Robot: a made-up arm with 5 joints.
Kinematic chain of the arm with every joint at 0, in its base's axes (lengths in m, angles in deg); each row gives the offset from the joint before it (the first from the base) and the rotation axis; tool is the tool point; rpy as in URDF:
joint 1: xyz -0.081 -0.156 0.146 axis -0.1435 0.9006 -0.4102
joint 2: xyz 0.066 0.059 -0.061 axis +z
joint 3: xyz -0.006 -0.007 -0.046 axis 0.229 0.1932 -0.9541
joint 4: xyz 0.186 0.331 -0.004 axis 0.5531 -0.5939 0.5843
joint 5: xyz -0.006 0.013 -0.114 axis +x
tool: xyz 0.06 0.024 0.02 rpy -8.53 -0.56 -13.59
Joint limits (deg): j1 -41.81..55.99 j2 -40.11..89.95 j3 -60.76..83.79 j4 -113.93..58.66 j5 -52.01..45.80
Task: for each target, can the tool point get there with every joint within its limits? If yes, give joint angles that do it. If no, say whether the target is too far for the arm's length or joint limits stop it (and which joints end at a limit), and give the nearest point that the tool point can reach.
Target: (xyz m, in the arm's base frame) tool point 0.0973 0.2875 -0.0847
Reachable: yes | joints 2.95 5.83 -12.79 -11.25 12.40
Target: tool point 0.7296 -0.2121 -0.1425
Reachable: no: too far | nearest point 0.4793 -0.1735 -0.0644 | short by 0.265 m
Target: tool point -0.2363 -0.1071 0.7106
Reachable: no: joint limits stop it (at a limit: joint 1, joint 2, joint 4) | nearest point -0.4618 -0.0034 0.3212 | short by 0.462 m
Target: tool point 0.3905 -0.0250 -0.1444
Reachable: yes | joints 13.00 -29.06 14.31 15.97 -9.99
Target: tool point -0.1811 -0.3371 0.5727
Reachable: no: joint limits stop it (at a limit: joint 1, joint 2, joint 3, joint 4) | nearest point -0.5030 -0.1599 0.2878 | short by 0.465 m
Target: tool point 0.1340 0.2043 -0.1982
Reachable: yes | joints 27.64 3.96 -1.92 -8.09 3.61
